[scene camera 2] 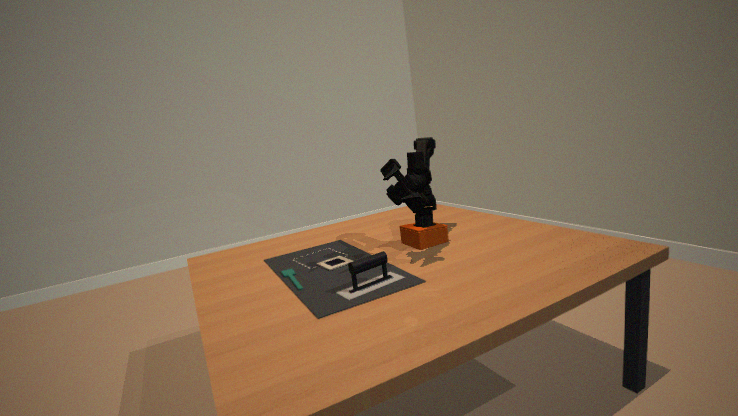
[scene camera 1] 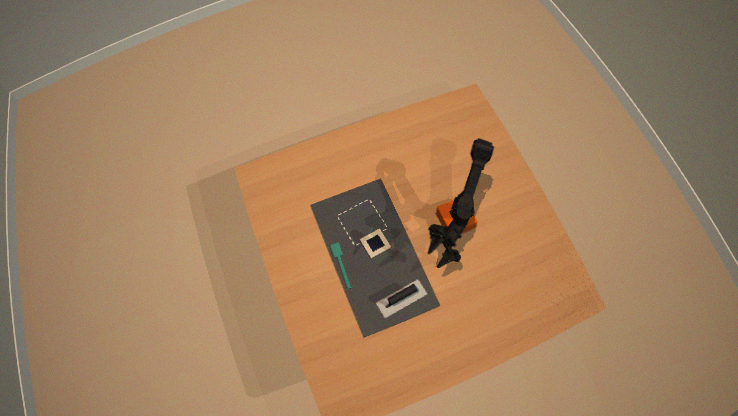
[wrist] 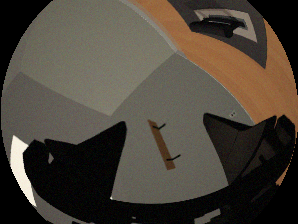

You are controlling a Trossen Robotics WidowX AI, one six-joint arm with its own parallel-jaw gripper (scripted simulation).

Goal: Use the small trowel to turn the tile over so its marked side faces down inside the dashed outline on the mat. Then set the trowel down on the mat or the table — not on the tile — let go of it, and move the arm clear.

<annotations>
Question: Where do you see a grey trowel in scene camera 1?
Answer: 413, 291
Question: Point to a dark mat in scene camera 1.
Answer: At 371, 280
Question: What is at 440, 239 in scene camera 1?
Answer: My gripper.
</annotations>
